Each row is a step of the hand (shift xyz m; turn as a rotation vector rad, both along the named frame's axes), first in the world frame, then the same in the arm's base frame.
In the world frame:
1: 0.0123 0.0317 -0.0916 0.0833 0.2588 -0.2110
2: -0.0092 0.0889 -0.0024 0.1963 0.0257 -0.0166
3: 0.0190 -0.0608 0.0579 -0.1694 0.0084 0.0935
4: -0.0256 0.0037 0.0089 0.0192 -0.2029 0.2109
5: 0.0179 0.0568 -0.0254 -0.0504 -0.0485 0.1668
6: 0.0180 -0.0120 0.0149 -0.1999 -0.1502 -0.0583
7: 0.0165 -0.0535 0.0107 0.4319 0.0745 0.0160
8: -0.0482 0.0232 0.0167 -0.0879 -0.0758 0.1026
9: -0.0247 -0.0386 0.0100 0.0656 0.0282 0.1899
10: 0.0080 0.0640 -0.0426 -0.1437 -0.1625 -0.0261
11: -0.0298 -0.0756 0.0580 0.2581 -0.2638 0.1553
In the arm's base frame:
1: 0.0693 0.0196 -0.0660 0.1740 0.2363 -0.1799
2: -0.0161 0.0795 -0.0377 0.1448 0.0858 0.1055
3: -0.0200 -0.0416 0.0727 -0.1849 -0.0335 -0.0468
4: -0.0246 -0.0036 -0.0115 -0.1099 -0.1505 0.2265
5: 0.0231 0.0549 -0.0253 -0.1468 -0.0362 0.0992
6: 0.0035 -0.0030 0.0259 -0.0783 -0.2145 -0.1173
7: 0.0108 -0.0428 0.0361 0.2791 0.2137 0.2622
8: -0.0483 0.0084 -0.0272 -0.1239 -0.0838 0.0402
9: -0.0193 -0.0426 0.0042 -0.0925 0.0769 0.1634
10: 0.0275 0.0558 -0.0459 -0.0605 -0.2026 -0.0549
11: -0.0520 -0.0714 0.0465 0.1032 -0.1374 0.3616

